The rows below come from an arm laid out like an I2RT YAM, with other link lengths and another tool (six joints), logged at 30 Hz.
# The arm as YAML. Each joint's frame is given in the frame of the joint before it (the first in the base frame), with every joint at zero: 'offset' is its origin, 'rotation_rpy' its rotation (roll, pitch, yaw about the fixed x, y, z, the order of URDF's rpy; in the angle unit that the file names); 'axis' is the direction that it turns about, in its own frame. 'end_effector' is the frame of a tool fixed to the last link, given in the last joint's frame.
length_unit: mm
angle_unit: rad
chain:
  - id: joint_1
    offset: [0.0, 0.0, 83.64]
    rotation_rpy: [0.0, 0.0, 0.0]
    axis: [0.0, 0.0, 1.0]
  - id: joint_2
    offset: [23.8, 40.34, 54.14]
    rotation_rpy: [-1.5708, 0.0, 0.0]
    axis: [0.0, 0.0, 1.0]
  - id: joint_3
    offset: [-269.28, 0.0, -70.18]
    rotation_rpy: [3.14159, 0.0, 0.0]
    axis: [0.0, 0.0, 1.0]
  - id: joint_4
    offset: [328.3, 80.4, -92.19]
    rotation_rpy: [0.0, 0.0, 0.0]
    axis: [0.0, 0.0, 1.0]
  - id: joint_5
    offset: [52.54, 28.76, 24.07]
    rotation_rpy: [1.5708, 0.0, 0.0]
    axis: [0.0, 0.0, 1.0]
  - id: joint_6
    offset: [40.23, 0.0, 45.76]
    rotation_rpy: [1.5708, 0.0, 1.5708]
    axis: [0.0, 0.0, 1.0]
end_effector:
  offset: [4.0, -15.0, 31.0]
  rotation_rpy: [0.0, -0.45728, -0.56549]
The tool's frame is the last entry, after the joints.
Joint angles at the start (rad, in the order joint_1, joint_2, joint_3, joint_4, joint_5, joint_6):
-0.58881, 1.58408, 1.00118, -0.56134, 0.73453, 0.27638
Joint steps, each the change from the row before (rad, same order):
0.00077, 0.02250, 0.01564, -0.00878, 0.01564, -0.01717
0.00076, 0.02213, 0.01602, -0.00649, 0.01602, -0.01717
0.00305, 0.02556, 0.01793, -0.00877, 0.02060, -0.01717
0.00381, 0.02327, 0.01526, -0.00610, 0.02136, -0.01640
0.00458, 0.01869, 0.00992, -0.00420, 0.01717, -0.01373
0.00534, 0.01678, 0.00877, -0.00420, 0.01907, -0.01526
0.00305, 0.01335, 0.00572, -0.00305, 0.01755, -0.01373
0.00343, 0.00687, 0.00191, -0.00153, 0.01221, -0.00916
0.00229, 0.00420, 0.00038, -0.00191, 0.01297, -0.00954
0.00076, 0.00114, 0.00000, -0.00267, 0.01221, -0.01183
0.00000, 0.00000, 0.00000, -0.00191, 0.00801, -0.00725
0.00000, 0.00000, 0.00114, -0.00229, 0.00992, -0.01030
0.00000, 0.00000, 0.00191, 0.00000, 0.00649, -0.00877
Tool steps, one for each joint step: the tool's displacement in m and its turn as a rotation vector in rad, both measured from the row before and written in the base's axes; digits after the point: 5 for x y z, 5 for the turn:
0.00291, -0.00227, -0.00223, -0.00104, 0.03345, 0.00597
0.00311, -0.00241, -0.00196, -0.00281, 0.03120, 0.00591
0.00377, -0.00199, -0.00252, -0.00404, 0.03680, 0.00654
0.00354, -0.00147, -0.00258, -0.00589, 0.03482, 0.00665
0.00285, -0.00041, -0.00293, -0.00368, 0.02984, 0.00730
0.00268, 0.00003, -0.00256, -0.00524, 0.03138, 0.00845
0.00157, -0.00026, -0.00237, -0.00514, 0.02824, 0.00576
0.00096, 0.00054, -0.00142, -0.00414, 0.01860, 0.00509
0.00026, 0.00042, -0.00088, -0.00505, 0.01866, 0.00394
-0.00028, 0.00009, 0.00008, -0.00485, 0.01844, 0.00399
-0.00035, -0.00008, 0.00034, -0.00358, 0.01123, 0.00179
-0.00019, -0.00023, 0.00080, -0.00469, 0.01393, 0.00294
0.00023, -0.00035, 0.00093, -0.00392, 0.00845, 0.00305

